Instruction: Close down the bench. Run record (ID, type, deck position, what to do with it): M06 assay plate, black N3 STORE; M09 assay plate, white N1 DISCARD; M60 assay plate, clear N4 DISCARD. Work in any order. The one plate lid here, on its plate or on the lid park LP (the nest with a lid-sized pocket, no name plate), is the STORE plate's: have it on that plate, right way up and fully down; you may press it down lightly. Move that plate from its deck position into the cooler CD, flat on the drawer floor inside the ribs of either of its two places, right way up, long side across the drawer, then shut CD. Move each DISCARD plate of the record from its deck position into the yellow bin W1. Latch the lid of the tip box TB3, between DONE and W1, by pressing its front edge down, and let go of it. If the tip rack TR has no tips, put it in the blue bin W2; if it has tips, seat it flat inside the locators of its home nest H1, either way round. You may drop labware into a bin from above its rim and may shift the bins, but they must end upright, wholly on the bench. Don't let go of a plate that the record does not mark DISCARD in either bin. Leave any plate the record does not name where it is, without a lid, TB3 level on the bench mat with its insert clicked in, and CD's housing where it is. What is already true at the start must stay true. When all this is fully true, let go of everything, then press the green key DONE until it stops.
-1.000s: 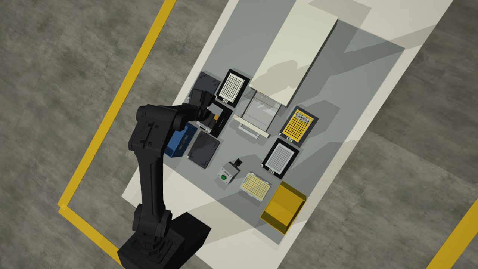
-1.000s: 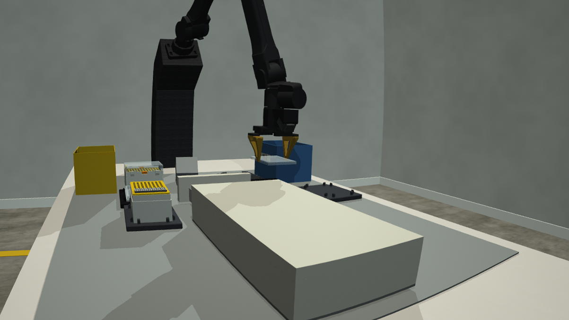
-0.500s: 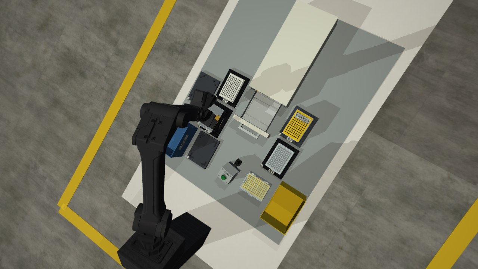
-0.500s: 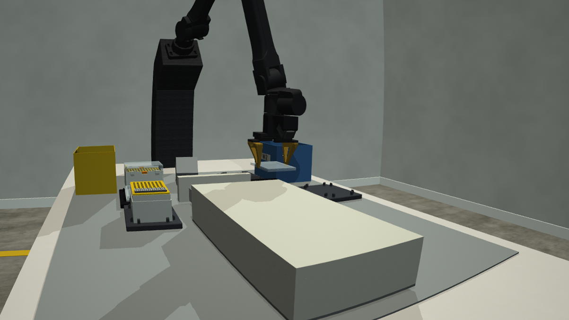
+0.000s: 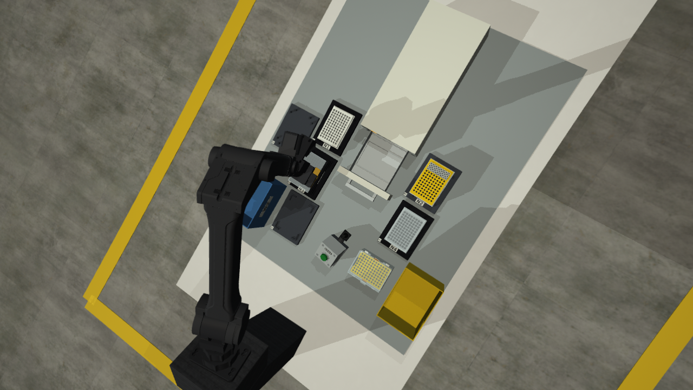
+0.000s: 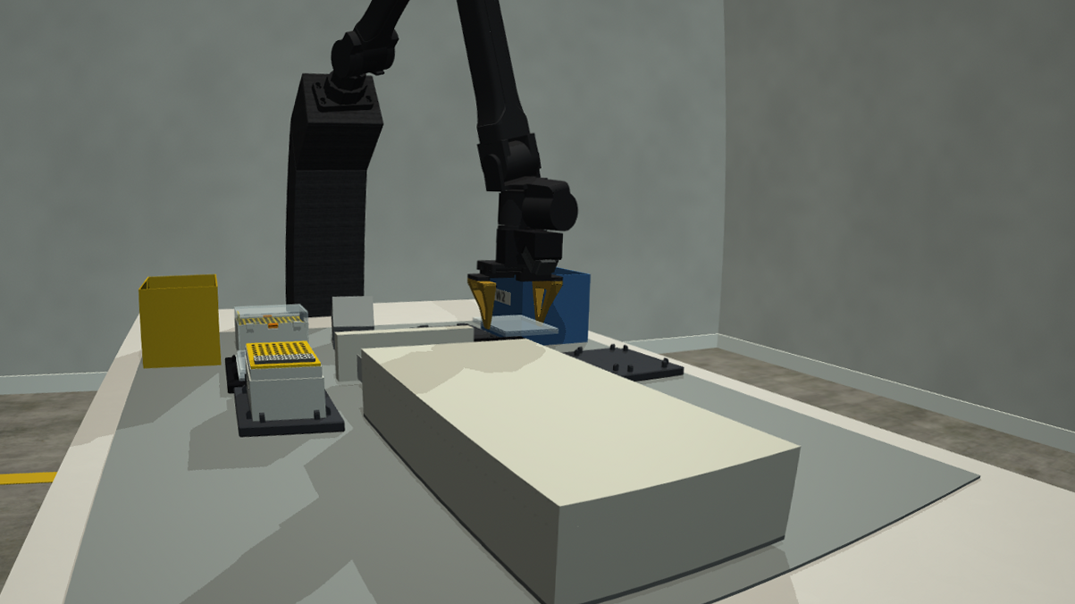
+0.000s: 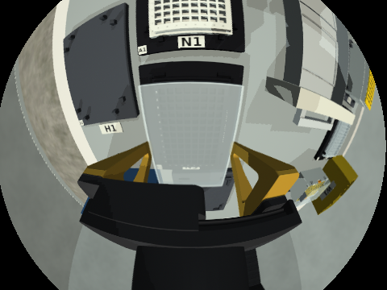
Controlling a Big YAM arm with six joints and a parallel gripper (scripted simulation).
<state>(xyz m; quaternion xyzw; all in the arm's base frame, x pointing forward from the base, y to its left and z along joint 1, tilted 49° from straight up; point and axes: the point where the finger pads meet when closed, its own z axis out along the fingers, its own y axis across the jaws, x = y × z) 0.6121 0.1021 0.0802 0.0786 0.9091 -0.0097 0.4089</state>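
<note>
The black plate lies 4 cm below my hand. Round my hand: nest N3: 5 cm below; then clear plate lid: right at my hand; then home nest H1: 12 cm ahead, 11 cm to the left, 5 cm below.
</note>
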